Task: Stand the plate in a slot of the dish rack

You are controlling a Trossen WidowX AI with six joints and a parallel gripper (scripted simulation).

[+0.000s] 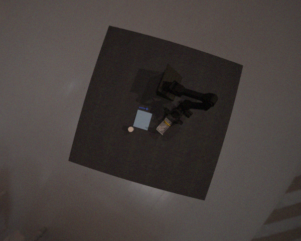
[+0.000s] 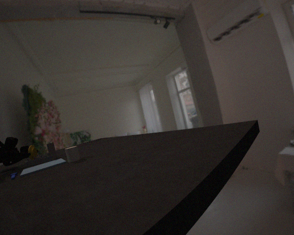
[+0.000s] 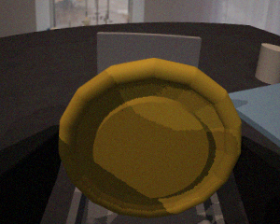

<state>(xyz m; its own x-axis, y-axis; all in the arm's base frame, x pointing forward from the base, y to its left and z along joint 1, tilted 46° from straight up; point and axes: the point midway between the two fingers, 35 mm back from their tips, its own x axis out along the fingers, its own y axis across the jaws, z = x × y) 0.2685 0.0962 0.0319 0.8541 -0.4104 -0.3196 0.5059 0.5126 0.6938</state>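
My gripper tip is 1 cm past the yellow plate. Also, from my gripper tip: grey dish rack (2 cm ahead, 1 cm to the right, 3 cm below); then blue spoon (10 cm behind, 21 cm to the right, 5 cm below); then light blue mat (20 cm to the right, 5 cm below).
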